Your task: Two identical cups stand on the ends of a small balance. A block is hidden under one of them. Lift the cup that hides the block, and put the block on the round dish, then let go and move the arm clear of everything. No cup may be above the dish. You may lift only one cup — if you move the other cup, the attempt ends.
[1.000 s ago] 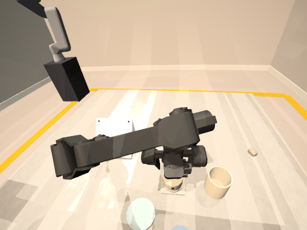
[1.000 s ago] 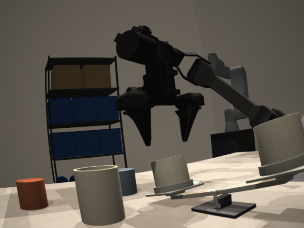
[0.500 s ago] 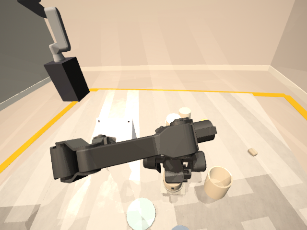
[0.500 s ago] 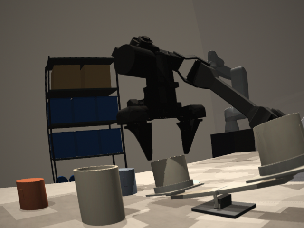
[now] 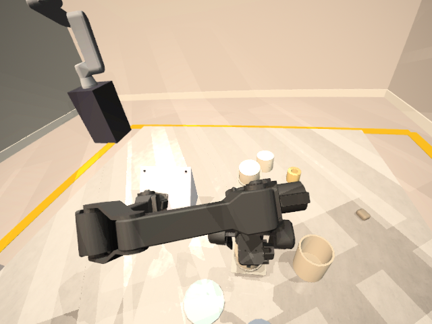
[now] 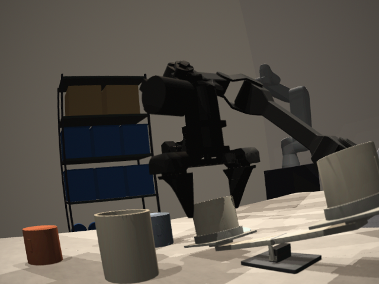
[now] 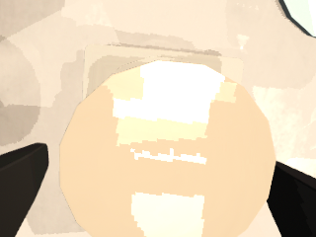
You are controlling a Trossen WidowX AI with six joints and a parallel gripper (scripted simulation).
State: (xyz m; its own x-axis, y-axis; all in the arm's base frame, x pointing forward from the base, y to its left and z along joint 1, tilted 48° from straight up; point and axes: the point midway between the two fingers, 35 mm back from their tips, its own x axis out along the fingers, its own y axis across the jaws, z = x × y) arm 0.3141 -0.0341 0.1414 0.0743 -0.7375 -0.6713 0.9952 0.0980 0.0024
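Now: gripper tip 30 mm above the pale green block. From my gripper tip the other things lie so: blue cylinder 40 mm ahead, 160 mm to the right, 30 mm below; then balance 10 mm behind, 130 mm to the left, 30 mm below; then round dish 100 mm behind, 120 mm to the right, 70 mm below.
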